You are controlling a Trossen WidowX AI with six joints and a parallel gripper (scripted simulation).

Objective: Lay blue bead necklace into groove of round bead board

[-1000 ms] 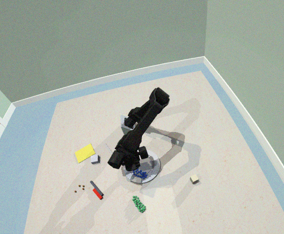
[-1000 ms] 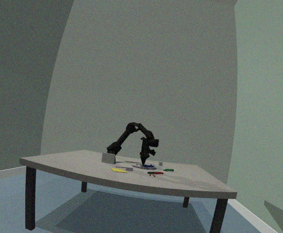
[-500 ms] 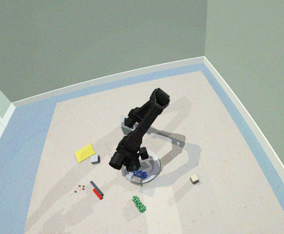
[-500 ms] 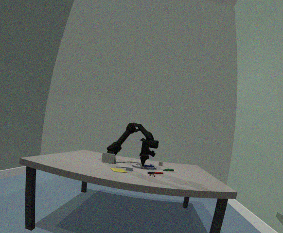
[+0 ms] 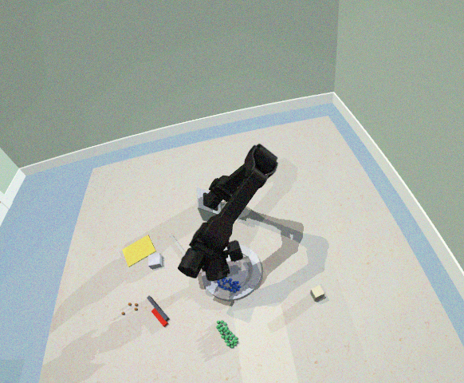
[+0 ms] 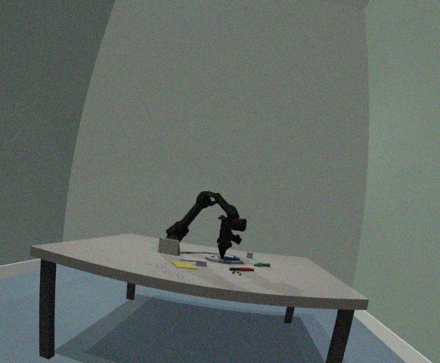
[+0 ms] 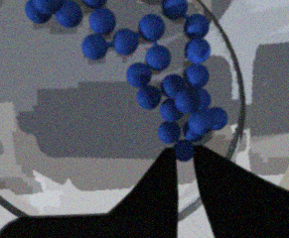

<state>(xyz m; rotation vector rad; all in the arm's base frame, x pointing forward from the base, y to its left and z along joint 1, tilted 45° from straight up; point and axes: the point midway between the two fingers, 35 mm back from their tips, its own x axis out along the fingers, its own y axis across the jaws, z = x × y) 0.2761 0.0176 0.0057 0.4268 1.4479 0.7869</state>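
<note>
Now: gripper tip 50 mm to the right of the round bead board, 10 mm short of it and 10 mm above it. The rest, counted from my gripper tip: white cube 230 mm to the right, 60 mm behind; grey tool 200 mm to the right, 130 mm ahead, 10 mm below; stick 150 mm to the right, 120 mm behind, 10 mm below.
</note>
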